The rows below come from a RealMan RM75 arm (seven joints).
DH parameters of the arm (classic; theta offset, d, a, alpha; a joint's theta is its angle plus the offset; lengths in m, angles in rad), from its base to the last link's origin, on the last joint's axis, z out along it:
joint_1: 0 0.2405 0 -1.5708
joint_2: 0 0 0 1.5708
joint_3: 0 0.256 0 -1.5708
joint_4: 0 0 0 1.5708
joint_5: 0 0.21 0 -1.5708
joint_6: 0 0 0 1.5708
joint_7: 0 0.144 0 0
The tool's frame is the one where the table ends.
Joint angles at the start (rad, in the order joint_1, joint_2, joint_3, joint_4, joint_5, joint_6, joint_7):
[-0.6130 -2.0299 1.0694 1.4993 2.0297 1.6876 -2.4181]
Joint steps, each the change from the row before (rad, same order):
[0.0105 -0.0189 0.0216 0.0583 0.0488 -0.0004 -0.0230]
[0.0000 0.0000 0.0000 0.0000 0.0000 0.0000 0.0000]
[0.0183 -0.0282 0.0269 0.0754 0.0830 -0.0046 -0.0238]
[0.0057 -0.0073 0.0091 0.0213 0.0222 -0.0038 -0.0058]
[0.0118 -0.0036 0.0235 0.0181 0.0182 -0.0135 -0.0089]
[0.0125 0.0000 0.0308 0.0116 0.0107 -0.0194 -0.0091]
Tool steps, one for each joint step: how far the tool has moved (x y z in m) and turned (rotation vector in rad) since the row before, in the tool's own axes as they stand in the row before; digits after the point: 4 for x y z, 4 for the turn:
[0.0002 0.0057 0.0027 0.0346 -0.0244 0.0169]
[0.0000 0.0000 0.0000 0.0000 0.0000 0.0000]
[-0.0017 0.0052 0.0026 0.0633 -0.0331 0.0190]
[-0.0001 0.0015 0.0005 0.0188 -0.0066 0.0069]
[-0.0012 0.0018 0.0020 0.0171 -0.0092 0.0055]
[-0.0012 0.0021 0.0032 0.0110 -0.0081 0.0059]

